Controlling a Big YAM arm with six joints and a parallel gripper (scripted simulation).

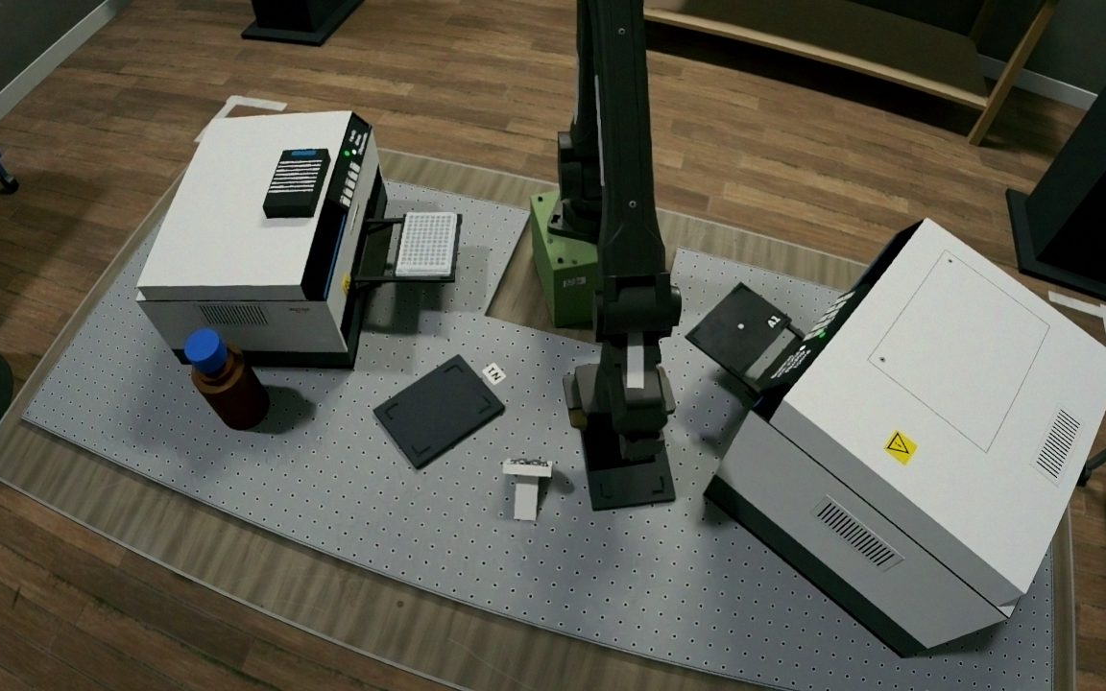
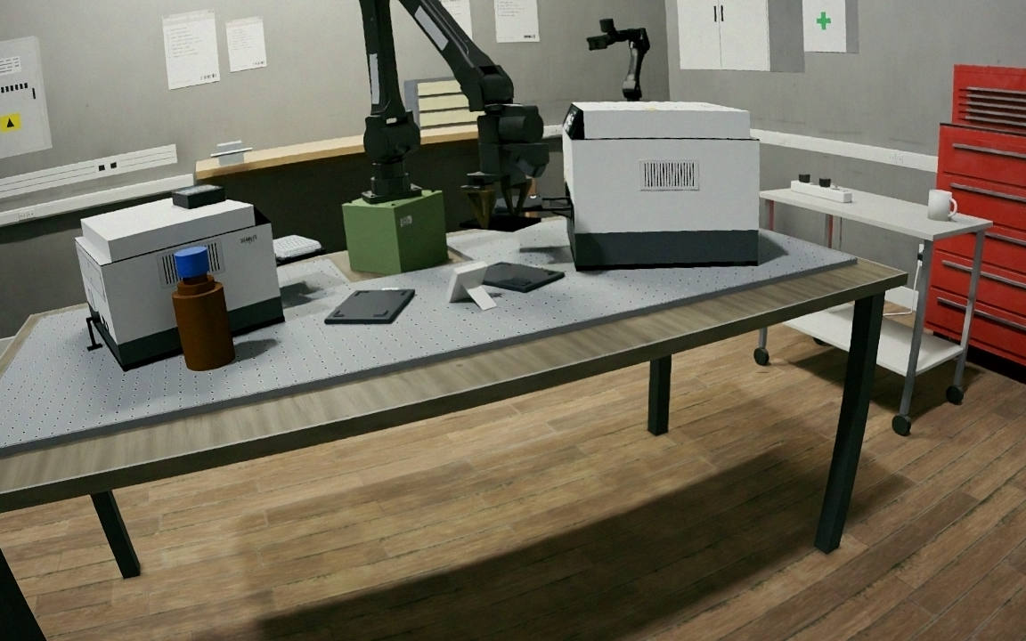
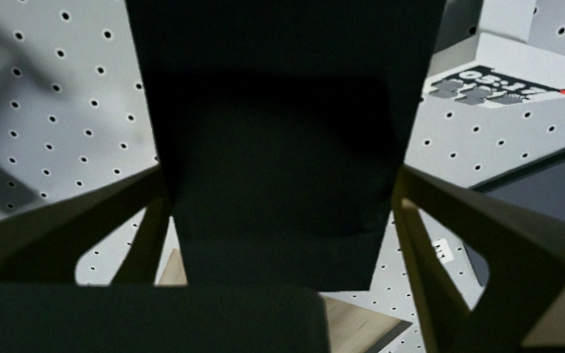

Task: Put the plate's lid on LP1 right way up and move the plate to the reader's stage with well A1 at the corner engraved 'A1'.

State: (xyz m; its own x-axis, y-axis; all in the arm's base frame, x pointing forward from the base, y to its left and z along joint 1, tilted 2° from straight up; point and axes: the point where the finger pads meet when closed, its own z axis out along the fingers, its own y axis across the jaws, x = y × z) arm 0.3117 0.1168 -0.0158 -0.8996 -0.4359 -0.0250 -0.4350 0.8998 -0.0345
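The LP1 pad lies 10 mm behind my hand, 30 mm to the left of it and 120 mm below it. The rest, counted from my hand: well plate: 240 mm behind, 370 mm to the right, 30 mm below; dark lid: 10 mm below; N1 nest: 260 mm to the right, 120 mm below.
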